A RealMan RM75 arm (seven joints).
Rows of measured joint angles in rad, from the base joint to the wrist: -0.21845, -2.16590, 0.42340, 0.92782, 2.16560, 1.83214, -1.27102; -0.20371, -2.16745, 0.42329, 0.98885, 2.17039, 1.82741, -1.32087; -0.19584, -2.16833, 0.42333, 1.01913, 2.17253, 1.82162, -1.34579; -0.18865, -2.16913, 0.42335, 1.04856, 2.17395, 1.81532, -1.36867; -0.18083, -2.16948, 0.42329, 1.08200, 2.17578, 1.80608, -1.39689; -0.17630, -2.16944, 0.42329, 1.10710, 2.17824, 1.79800, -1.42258; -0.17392, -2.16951, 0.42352, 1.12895, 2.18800, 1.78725, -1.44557; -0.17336, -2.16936, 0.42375, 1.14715, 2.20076, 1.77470, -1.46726; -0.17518, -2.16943, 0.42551, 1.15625, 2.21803, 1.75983, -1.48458; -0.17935, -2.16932, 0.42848, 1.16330, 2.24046, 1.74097, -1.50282; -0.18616, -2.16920, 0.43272, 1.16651, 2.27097, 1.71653, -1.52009; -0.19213, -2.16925, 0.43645, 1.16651, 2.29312, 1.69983, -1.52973; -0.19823, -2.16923, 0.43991, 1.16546, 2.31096, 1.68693, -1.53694; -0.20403, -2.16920, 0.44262, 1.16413, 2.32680, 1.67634, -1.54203; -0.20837, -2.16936, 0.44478, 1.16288, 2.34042, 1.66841, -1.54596; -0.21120, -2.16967, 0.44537, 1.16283, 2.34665, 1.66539, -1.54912; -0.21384, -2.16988, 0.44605, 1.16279, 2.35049, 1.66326, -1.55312; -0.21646, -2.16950, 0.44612, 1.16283, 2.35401, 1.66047, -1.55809; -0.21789, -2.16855, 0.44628, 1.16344, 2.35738, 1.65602, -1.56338; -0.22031, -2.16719, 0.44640, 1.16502, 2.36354, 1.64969, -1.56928; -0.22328, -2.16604, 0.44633, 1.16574, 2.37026, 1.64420, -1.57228
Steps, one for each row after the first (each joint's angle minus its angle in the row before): 0.01474, -0.00155, -0.00011, 0.06103, 0.00479, -0.00473, -0.04985; 0.00787, -0.00088, 0.00004, 0.03028, 0.00214, -0.00579, -0.02492; 0.00719, -0.00080, 0.00002, 0.02943, 0.00142, -0.00630, -0.02288; 0.00782, -0.00035, -0.00006, 0.03344, 0.00183, -0.00924, -0.02822; 0.00453, 0.00004, 0.00000, 0.02510, 0.00246, -0.00808, -0.02569; 0.00238, -0.00007, 0.00023, 0.02185, 0.00976, -0.01075, -0.02299; 0.00056, 0.00015, 0.00023, 0.01820, 0.01276, -0.01255, -0.02169; -0.00182, -0.00007, 0.00176, 0.00910, 0.01727, -0.01487, -0.01732; -0.00417, 0.00011, 0.00297, 0.00705, 0.02243, -0.01886, -0.01824; -0.00681, 0.00012, 0.00424, 0.00321, 0.03051, -0.02444, -0.01727; -0.00597, -0.00005, 0.00373, 0.00000, 0.02215, -0.01670, -0.00964; -0.00610, 0.00002, 0.00346, -0.00105, 0.01784, -0.01290, -0.00721; -0.00580, 0.00003, 0.00271, -0.00133, 0.01584, -0.01059, -0.00509; -0.00434, -0.00016, 0.00216, -0.00125, 0.01362, -0.00793, -0.00393; -0.00283, -0.00031, 0.00059, -0.00005, 0.00623, -0.00302, -0.00316; -0.00264, -0.00021, 0.00068, -0.00004, 0.00384, -0.00213, -0.00400; -0.00262, 0.00038, 0.00007, 0.00004, 0.00352, -0.00279, -0.00497; -0.00143, 0.00095, 0.00016, 0.00061, 0.00337, -0.00445, -0.00529; -0.00242, 0.00136, 0.00012, 0.00158, 0.00616, -0.00633, -0.00590; -0.00297, 0.00115, -0.00007, 0.00072, 0.00672, -0.00549, -0.00300
